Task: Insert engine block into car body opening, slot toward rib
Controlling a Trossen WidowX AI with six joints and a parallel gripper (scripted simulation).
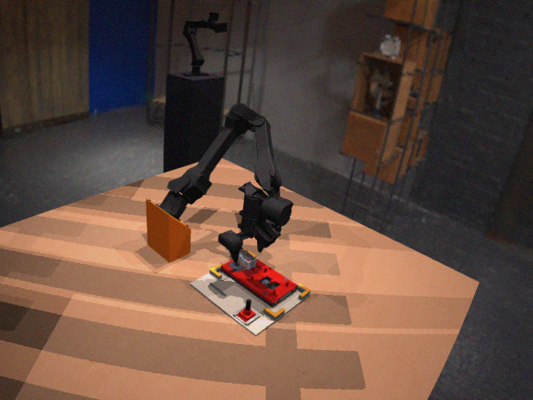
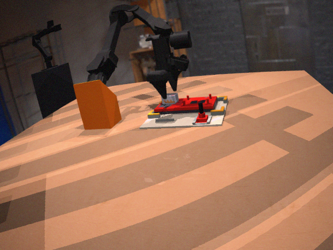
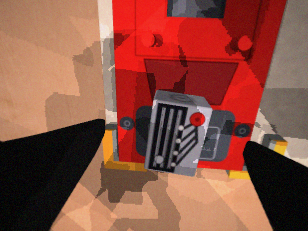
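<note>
Right now my gripper tip is 20 mm above the grey engine block.
</note>
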